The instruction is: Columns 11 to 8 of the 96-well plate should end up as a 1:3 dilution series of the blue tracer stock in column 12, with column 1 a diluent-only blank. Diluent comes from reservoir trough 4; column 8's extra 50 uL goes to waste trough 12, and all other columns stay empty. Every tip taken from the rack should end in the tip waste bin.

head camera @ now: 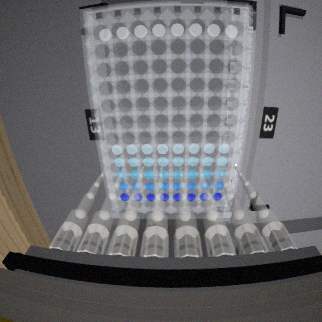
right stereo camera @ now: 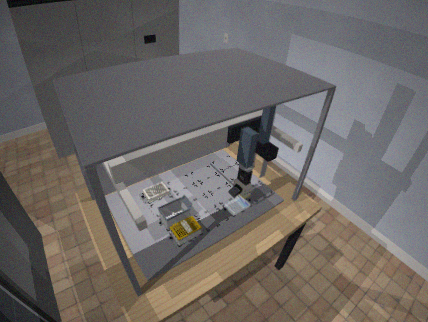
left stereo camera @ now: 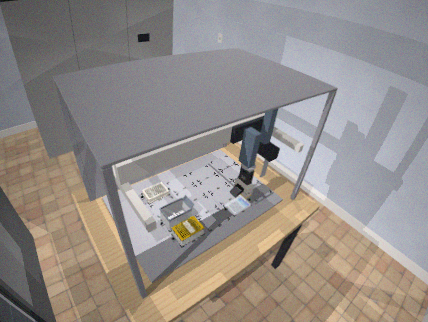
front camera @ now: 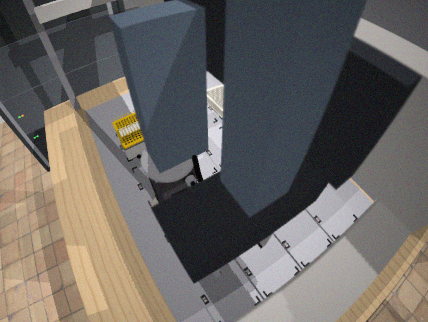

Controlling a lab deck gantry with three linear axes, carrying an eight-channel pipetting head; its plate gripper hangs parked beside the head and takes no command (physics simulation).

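Observation:
The 96-well plate [head camera: 170, 127] [left stereo camera: 237, 205] [right stereo camera: 237, 205] lies under the pipetting head [left stereo camera: 246, 174] [right stereo camera: 244, 176]. In the head camera view column 1 is white, columns 2 to 7 look grey and empty, and columns 8 to 12 run from very pale blue to deep blue. Eight clear tips [head camera: 171, 235] hang in a row at the column 12 end; their ends are too faint to place. The yellow tip rack [front camera: 129, 130] [left stereo camera: 188, 228] [right stereo camera: 185, 228] holds some white tips. White tips lie in the grey bin [left stereo camera: 176, 209] [right stereo camera: 174, 209]. The plate gripper's fingers cannot be made out.
The off-white reservoir [front camera: 215, 96] [left stereo camera: 156, 191] [right stereo camera: 156, 191] stands behind the grey bin, at the end of the deck away from the head. Blue-grey gantry columns [front camera: 285, 90] block much of the front view. Upright frame posts [left stereo camera: 314, 145] [right stereo camera: 315, 145] stand at the deck corners.

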